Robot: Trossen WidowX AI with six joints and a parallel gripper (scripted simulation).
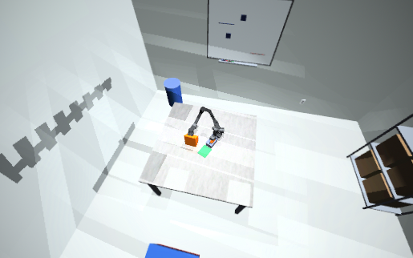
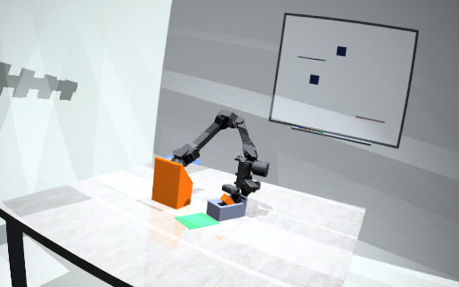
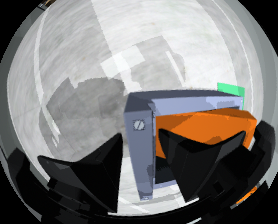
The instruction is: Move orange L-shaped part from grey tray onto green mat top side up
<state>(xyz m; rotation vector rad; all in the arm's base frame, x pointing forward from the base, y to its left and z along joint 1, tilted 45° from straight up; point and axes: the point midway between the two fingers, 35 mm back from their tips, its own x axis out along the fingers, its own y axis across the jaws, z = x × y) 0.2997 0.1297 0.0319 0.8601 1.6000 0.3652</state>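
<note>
Now: the orange L-shaped part 20 mm behind my gripper tip, 50 mm to the right of it and 10 mm above it. From my gripper tip the other things lie so: tray 30 mm behind, 60 mm to the right, 50 mm below; green mat 80 mm behind, 210 mm to the right, 60 mm below.
</note>
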